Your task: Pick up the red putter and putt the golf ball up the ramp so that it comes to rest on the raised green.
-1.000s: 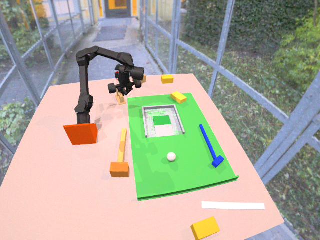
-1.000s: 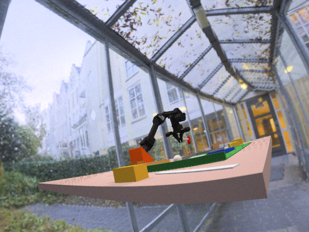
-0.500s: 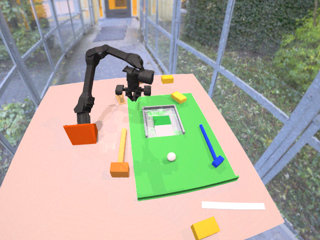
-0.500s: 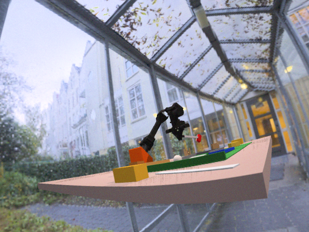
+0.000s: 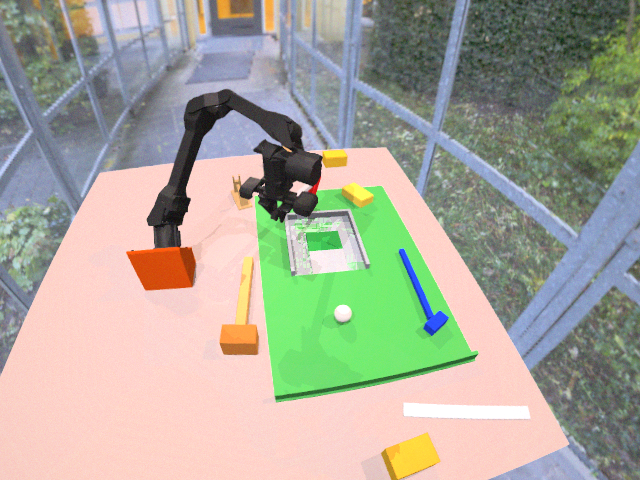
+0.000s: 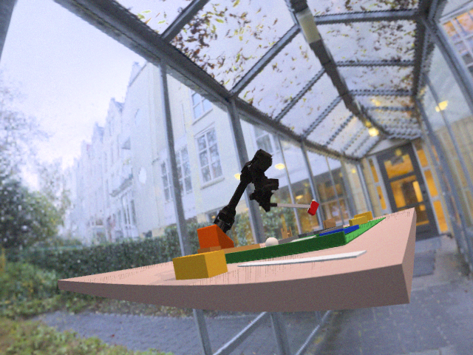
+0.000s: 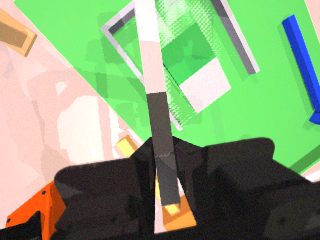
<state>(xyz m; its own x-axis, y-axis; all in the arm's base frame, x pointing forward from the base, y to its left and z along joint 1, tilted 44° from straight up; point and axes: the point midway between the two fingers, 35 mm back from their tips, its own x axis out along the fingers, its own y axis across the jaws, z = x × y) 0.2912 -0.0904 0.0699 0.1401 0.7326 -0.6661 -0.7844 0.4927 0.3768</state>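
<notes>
The red putter is 70 mm ahead of my gripper tip and 90 mm to the left of it. Round my gripper tip: white golf ball: 110 mm ahead, 230 mm to the right, 130 mm below; then green mat: 170 mm ahead, 50 mm to the right, 150 mm below; then blue putter: 340 mm ahead, 200 mm to the right, 130 mm below.
</notes>
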